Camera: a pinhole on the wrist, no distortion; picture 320 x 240 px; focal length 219.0 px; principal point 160.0 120.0 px. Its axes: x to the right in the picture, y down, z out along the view. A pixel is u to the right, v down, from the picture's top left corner.
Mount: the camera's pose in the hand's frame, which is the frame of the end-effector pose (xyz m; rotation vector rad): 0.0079 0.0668 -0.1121 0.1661 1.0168 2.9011
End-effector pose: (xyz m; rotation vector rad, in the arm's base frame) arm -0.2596 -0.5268 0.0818 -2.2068 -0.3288 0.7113
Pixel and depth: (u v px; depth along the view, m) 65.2 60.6 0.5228
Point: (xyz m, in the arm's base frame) -0.1231 -0.5994 -0.4931
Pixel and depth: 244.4 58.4 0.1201
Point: -0.2554 -0.6726 -0.0185
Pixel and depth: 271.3 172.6 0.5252
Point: -0.6482 -0.5857 -0.2952
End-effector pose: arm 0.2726 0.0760 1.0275 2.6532 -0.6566 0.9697
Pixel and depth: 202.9 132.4 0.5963
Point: 0.2523 -0.4182 0.7470
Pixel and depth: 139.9 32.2 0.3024
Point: 0.1794 -0.2659 1.0676
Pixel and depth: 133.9 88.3 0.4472
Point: 0.2666 -0.3707 0.9886
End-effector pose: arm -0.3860 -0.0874 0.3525 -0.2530 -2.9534 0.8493
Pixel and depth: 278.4 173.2 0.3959
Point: -0.2213 -0.0427 -0.0167
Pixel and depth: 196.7 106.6 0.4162
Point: -0.3471 0.0989 -0.0041
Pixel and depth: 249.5 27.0 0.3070
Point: -0.2645 0.1800 0.1083
